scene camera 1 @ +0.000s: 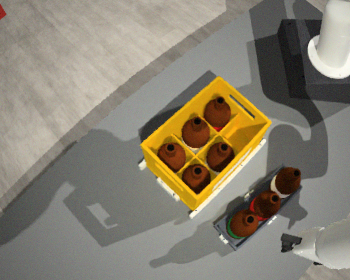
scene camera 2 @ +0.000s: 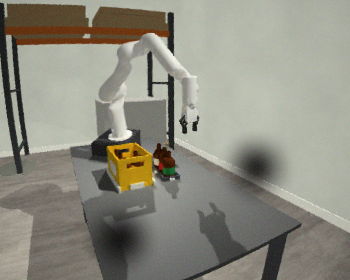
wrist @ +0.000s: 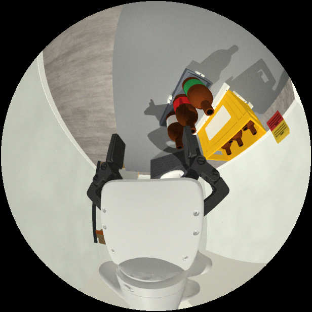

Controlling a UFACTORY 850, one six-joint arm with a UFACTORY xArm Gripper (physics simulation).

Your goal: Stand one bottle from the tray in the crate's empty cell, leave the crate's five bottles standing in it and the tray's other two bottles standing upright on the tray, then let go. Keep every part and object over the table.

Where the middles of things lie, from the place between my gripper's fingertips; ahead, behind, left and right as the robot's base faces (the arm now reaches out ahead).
Scene:
Right now my hand is 170 mm above the green-label bottle (scene camera 1: 245, 222), 140 mm to the left of it and 10 mm past it.

